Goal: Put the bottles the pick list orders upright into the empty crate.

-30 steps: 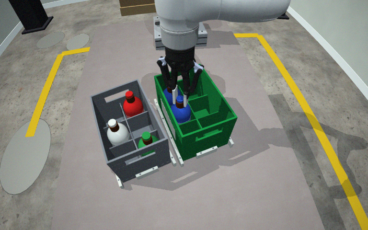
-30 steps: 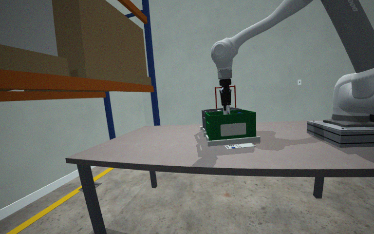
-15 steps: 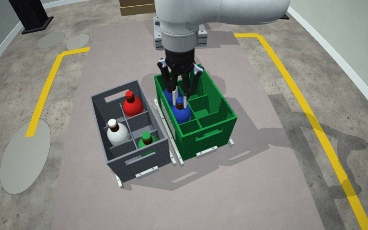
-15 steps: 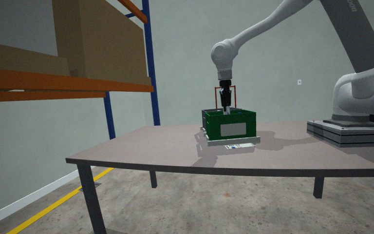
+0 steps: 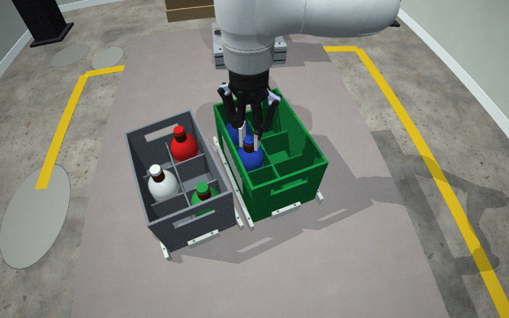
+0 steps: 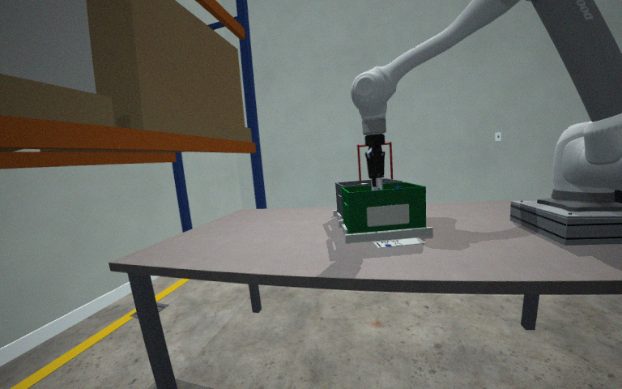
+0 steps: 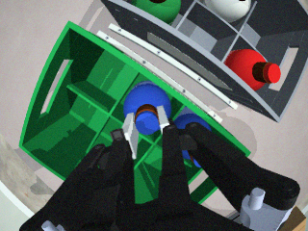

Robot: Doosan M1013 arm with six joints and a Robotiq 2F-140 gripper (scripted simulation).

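My gripper is now 9 cm above the green crate, 4 cm to the right of it and 1 cm past it. Also, from my hand: grey crate: 18 cm to the right, 9 cm below, 5 cm ahead; green bottle: 12 cm to the right, 12 cm ahead, 9 cm below; red-label bottle: 17 cm to the right, 9 cm below, 5 cm behind.
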